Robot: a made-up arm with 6 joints.
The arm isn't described. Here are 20 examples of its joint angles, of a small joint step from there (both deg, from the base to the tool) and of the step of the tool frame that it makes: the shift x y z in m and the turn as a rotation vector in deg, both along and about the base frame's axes.
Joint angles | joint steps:
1: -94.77 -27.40 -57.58 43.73 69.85 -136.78 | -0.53 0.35 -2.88 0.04 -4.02 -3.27
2: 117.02 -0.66 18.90 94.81 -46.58 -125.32 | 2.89 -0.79 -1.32 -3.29 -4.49 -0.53
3: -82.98 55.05 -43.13 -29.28 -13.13 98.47 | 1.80 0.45 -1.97 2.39 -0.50 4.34
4: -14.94 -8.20 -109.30 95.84 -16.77 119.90 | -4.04 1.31 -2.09 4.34 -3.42 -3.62
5: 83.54 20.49 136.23 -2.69 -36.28 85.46 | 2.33 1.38 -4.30 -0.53 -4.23 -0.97
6: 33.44 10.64 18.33 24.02 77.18 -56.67 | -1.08 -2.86 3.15 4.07 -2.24 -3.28
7: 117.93 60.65 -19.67 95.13 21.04 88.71 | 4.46 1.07 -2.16 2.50 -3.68 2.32
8: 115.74 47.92 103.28 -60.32 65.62 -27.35 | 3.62 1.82 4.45 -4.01 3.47 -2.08
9: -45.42 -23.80 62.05 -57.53 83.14 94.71 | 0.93 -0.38 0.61 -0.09 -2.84 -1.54
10: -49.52 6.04 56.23 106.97 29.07 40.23 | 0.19 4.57 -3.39 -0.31 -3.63 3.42
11: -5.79 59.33 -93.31 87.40 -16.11 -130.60 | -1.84 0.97 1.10 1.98 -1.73 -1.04
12: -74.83 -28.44 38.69 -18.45 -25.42 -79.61 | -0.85 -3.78 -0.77 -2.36 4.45 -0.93
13: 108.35 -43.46 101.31 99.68 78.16 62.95 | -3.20 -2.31 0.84 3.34 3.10 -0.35
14: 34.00 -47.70 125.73 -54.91 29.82 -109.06 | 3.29 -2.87 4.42 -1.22 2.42 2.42
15: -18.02 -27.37 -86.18 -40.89 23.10 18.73 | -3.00 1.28 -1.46 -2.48 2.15 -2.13
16: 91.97 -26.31 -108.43 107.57 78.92 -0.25 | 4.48 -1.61 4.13 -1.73 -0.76 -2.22
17: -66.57 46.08 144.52 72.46 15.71 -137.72 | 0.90 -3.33 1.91 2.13 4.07 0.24
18: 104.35 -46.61 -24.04 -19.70 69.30 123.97 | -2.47 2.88 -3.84 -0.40 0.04 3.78
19: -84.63 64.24 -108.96 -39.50 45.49 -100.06 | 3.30 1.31 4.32 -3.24 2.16 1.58
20: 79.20 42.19 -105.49 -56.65 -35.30 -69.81 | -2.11 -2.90 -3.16 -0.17 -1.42 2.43
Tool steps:
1: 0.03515 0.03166 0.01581 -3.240 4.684 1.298
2: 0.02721 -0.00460 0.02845 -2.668 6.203 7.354
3: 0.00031 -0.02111 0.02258 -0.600 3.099 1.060
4: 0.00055 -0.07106 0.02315 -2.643 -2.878 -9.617
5: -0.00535 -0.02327 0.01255 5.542 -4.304 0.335
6: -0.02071 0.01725 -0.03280 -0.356 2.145 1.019
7: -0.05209 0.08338 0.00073 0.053 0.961 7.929
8: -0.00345 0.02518 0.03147 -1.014 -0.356 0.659
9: -0.00779 -0.01466 -0.00424 3.017 -1.435 -0.626
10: -0.02234 -0.00258 0.00119 -3.364 -2.762 -1.297
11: 0.00453 0.00976 -0.01397 -1.991 -0.779 -2.462
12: 0.04188 0.00050 0.01832 -1.430 -2.073 -0.546
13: -0.02863 -0.01786 -0.00160 4.051 -0.929 -0.418
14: -0.05696 -0.04707 0.05149 2.181 4.749 8.969
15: -0.01118 -0.04158 0.02308 -2.784 -1.969 -4.037
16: -0.00262 -0.03416 -0.00871 -5.644 -0.865 8.270
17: 0.00540 0.03295 -0.01042 5.992 -1.910 4.128
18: 0.00083 0.03370 0.00530 -0.631 -0.885 -4.718
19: 0.00967 -0.04501 -0.01977 2.351 3.292 -2.469
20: -0.00348 -0.01763 -0.01354 2.177 -0.291 -0.252
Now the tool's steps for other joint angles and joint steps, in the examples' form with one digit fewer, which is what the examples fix.
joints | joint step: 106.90 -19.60 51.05 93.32 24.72 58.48 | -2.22 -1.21 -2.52 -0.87 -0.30 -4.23
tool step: -0.0146 0.0075 -0.0247 1.70 1.94 1.12
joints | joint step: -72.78 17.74 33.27 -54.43 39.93 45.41 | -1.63 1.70 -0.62 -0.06 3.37 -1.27
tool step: -0.0161 0.0048 -0.0035 -3.24 3.34 0.31
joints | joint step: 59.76 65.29 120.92 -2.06 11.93 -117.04 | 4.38 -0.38 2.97 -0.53 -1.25 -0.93
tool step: 0.0352 0.0331 0.0021 0.57 -0.38 1.67
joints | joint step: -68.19 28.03 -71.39 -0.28 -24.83 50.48 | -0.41 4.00 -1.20 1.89 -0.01 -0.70
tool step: -0.0217 -0.0209 0.0390 -3.36 1.98 -0.62
